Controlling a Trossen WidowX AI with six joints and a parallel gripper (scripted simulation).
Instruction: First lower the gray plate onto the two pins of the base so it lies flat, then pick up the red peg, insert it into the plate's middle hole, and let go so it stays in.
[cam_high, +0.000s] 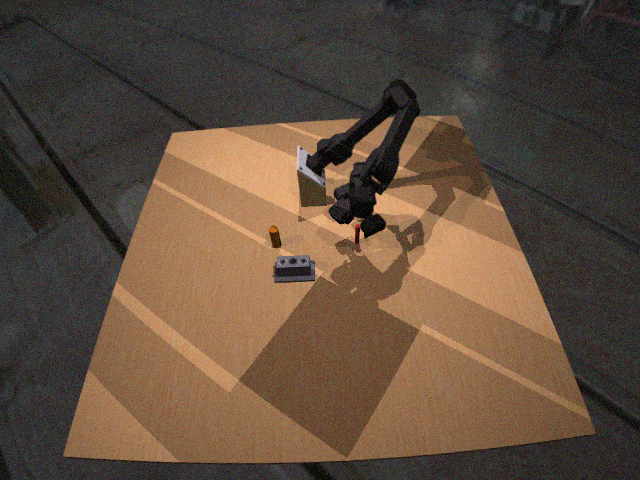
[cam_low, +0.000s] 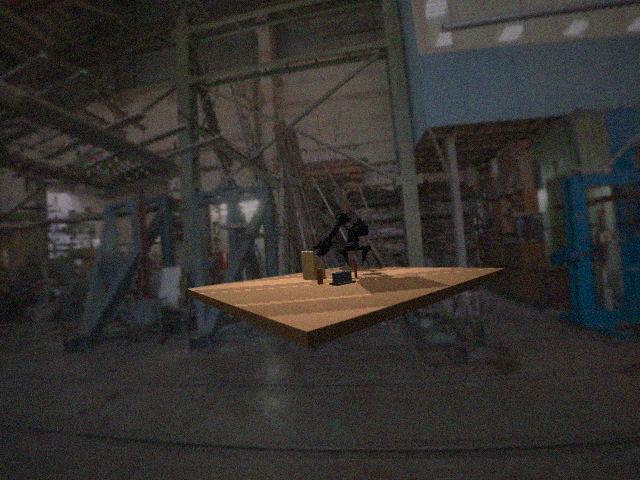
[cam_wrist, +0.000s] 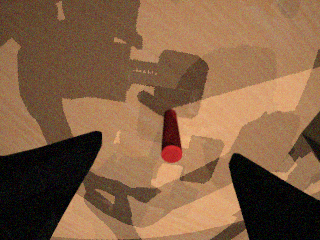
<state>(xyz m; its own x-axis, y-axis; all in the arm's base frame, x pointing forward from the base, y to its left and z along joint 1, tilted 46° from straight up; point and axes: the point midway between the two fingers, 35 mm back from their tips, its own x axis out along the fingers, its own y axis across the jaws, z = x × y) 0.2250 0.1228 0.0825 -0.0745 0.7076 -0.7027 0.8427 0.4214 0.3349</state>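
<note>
Now: gripper tip 4 cm above the red peg. Also, from my gripper tip: base: 19 cm to the right, 11 cm ahead, 7 cm below; then gray plate: 19 cm to the right, 11 cm ahead, 3 cm below.
</note>
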